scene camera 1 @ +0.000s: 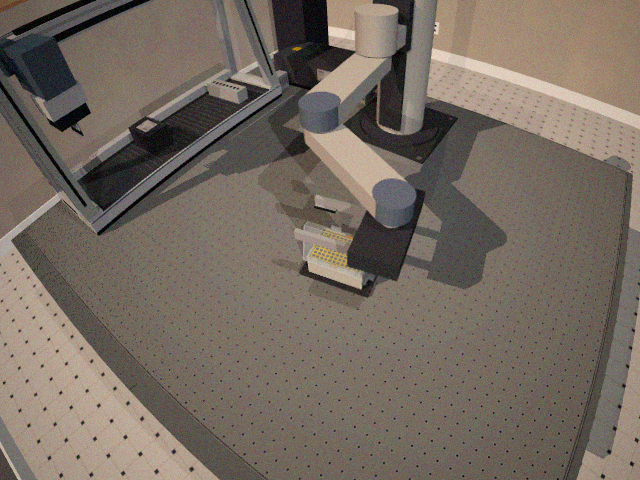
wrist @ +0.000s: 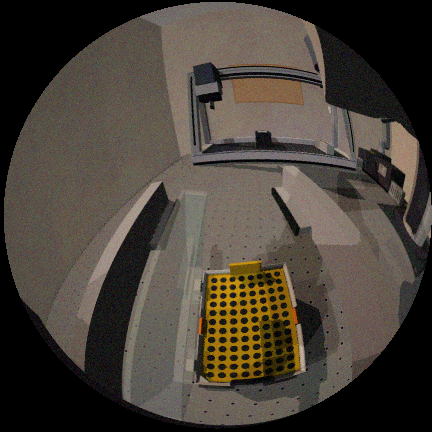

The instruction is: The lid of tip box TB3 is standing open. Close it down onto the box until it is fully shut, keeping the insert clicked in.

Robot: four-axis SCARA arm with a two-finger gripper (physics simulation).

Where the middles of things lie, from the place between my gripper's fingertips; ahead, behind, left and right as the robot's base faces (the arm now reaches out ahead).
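Labels:
Clear lid (scene camera 1: 324,257): my gripper 2 cm short of it, 7 cm to the right of it, 4 cm above it. Yellow insert (wrist: 249,336), from my hand: 2 cm behind, 6 cm to the left, 8 cm below.

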